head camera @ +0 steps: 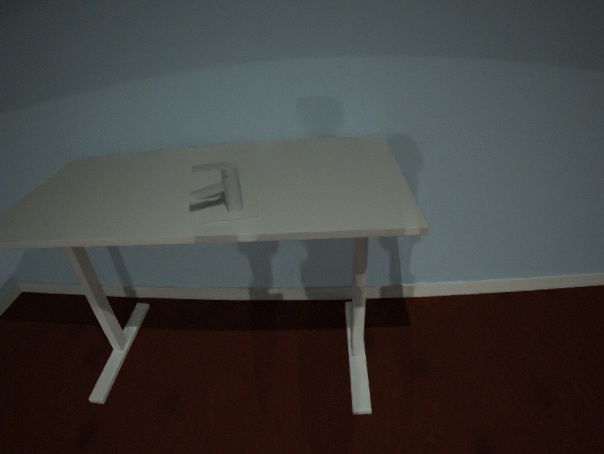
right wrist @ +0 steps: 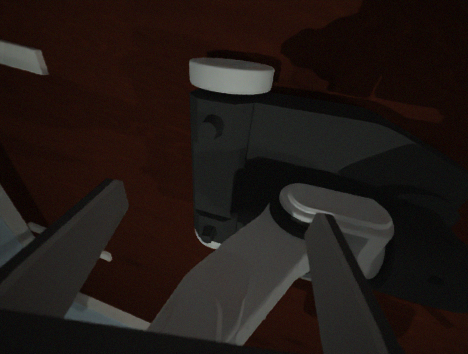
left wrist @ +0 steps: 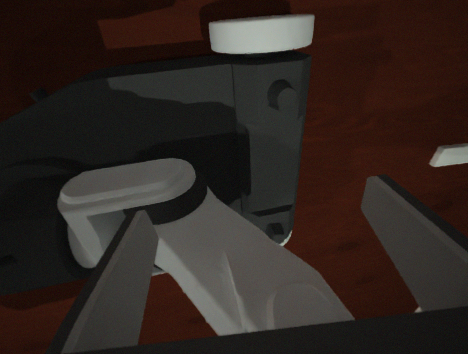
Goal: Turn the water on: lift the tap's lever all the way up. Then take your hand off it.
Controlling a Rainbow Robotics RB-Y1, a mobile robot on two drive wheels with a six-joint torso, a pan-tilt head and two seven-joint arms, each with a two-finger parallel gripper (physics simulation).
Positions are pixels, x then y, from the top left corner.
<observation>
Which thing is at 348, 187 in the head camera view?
A white table.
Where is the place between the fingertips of my right gripper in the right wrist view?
218, 208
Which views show my left gripper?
The left wrist view only.
</observation>
